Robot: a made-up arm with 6 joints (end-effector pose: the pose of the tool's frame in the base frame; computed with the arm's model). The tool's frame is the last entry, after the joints.
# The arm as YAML. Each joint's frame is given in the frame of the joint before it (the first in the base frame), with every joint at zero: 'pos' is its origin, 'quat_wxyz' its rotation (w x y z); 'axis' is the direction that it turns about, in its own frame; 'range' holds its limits. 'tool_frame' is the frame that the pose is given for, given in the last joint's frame.
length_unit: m
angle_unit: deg
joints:
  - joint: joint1
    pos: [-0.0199, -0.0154, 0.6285]
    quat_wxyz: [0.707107, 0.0, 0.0, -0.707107]
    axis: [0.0, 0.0, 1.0]
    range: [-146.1, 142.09]
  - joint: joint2
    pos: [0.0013, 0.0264, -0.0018]
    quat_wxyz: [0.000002, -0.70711, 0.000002, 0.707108]
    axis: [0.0, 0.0, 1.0]
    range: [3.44, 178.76]
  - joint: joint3
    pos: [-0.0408, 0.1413, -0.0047]
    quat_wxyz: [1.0, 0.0, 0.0, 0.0]
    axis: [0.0, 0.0, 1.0]
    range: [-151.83, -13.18]
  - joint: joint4
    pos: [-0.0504, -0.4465, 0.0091]
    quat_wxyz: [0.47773, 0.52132, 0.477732, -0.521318]
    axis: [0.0, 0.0, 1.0]
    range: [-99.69, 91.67]
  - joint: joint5
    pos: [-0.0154, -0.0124, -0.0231]
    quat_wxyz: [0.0, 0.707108, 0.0, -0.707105]
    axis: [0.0, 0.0, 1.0]
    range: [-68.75, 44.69]
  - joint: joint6
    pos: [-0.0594, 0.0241, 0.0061]
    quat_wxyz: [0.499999, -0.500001, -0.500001, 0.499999]
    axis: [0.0, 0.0, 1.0]
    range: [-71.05, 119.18]
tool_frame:
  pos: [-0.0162, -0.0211, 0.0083]
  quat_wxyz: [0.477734, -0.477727, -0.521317, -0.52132]
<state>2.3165 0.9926 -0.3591 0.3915 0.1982 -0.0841</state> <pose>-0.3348 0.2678 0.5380 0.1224 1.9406 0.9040</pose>
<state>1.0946 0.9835 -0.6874 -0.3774 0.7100 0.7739</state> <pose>0.1536 0.4161 0.6480 1.2390 1.1765 -0.2766</pose>
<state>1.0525 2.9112 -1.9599 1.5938 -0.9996 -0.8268</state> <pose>0.2850 0.3870 0.2877 1.5373 0.3107 -0.5143</pose>
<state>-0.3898 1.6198 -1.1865 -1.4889 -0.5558 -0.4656</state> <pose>0.4843 -0.1643 0.5852 -0.2414 0.2188 0.1222</pose>
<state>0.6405 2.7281 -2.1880 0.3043 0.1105 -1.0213</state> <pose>0.4684 0.3737 0.4478 0.5934 0.8027 0.2992</pose>
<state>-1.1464 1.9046 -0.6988 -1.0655 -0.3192 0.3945</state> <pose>0.1746 -0.2764 0.3081 1.4616 0.4100 -1.2109</pose>
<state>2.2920 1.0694 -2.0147 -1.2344 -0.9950 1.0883</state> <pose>-0.2406 0.0817 1.1410 -0.7113 -0.5179 -2.3805</pose>
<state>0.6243 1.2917 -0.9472 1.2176 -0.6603 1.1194</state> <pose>0.4119 0.2236 0.7370 -2.4533 -0.1225 -0.0385</pose>
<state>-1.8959 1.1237 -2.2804 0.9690 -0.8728 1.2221</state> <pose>-0.0791 -0.0490 1.2201 0.6813 -1.0635 1.8315</pose>
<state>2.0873 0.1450 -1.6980 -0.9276 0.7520 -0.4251</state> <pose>0.0346 -0.1049 1.1648 1.4902 0.0255 1.3569</pose>
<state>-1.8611 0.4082 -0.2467 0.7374 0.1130 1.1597</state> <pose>-0.1305 -0.4149 0.7553 -1.8272 2.1305 -0.2508</pose>
